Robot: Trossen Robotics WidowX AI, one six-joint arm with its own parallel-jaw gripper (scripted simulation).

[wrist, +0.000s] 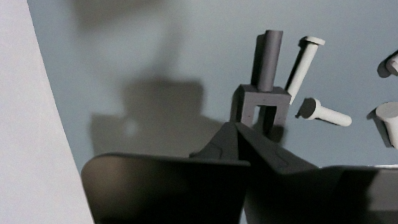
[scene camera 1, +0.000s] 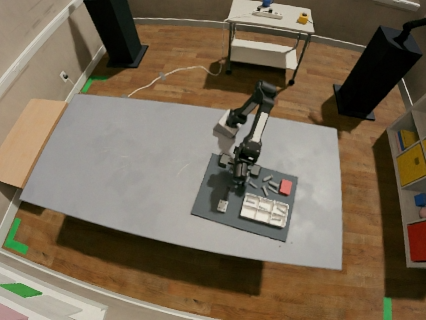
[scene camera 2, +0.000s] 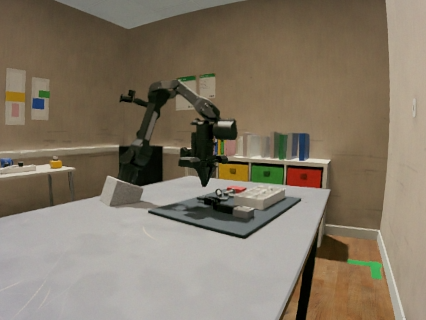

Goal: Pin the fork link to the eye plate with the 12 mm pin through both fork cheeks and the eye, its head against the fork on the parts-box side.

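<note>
My gripper appears in the pictures, the wrist view included. A parts box, a fork link and a mat are shown too.
</note>
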